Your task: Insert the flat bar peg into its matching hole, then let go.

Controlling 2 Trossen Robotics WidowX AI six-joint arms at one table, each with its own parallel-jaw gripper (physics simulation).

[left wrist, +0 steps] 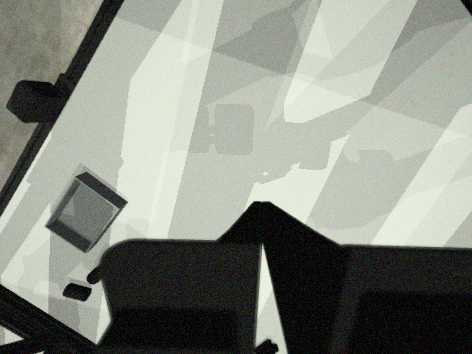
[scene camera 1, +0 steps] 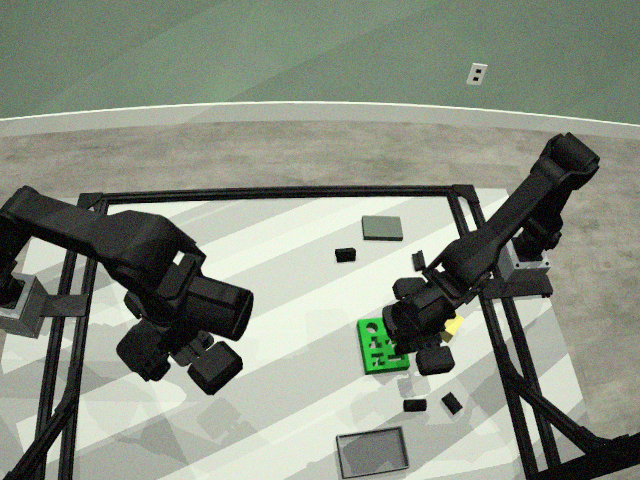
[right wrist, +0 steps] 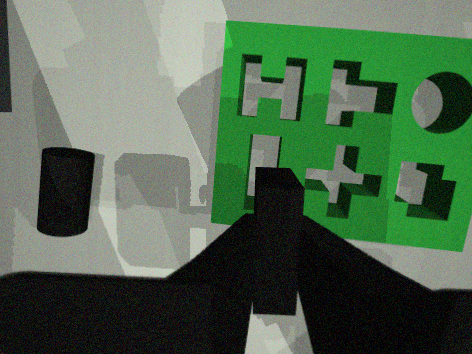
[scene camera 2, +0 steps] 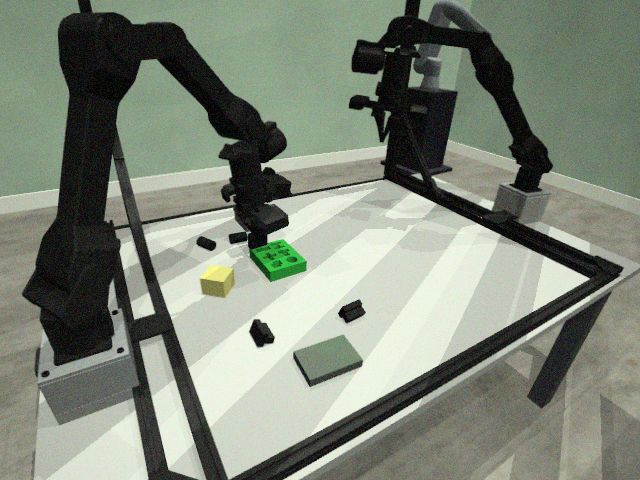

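Note:
The green board [scene camera 1: 363, 343] [scene camera 2: 289, 271] [right wrist: 305, 136] lies on the table with several shaped holes. Its straight bar slot [right wrist: 265, 147] shows in the right wrist view. My right gripper [scene camera 2: 257, 232] [right wrist: 274, 227] points down, shut on the black flat bar peg [scene camera 2: 257, 240] [right wrist: 276, 250], which is upright. In the right wrist view the peg's far end covers the lower right part of the slot; in scene camera 2 it is at the board's back left edge. The gap under the peg is hard to judge. My left gripper [scene camera 2: 381, 136] [left wrist: 260, 209] is shut, empty and high above the table.
A yellow block [scene camera 1: 451, 329] [scene camera 2: 217, 281] stands near the board. Two dark pieces [scene camera 1: 415, 405] [scene camera 1: 451, 403] lie between board and grey tray [scene camera 1: 338, 454] [left wrist: 102, 187]. Two more dark pegs [scene camera 2: 352, 311] [scene camera 2: 262, 333] lie near a flat grey-green block [scene camera 1: 382, 228] [scene camera 2: 328, 359].

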